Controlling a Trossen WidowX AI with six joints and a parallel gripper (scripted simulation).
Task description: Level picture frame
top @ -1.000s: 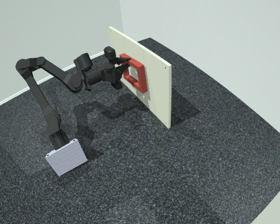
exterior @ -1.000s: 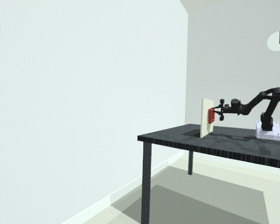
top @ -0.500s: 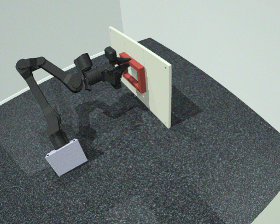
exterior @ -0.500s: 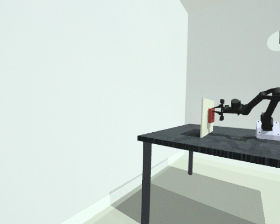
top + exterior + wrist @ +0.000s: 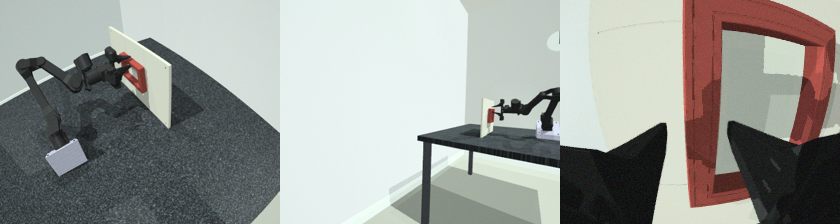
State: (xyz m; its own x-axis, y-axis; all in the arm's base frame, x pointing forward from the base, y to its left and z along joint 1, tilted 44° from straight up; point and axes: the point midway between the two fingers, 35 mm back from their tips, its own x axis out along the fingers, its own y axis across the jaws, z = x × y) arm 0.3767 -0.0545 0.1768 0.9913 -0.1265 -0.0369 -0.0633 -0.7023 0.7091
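The picture frame is 10 mm ahead of my gripper tip, 10 mm to the right of it and 50 mm below it. Also, from my gripper tip: wall board (20 mm ahead, 70 mm below).
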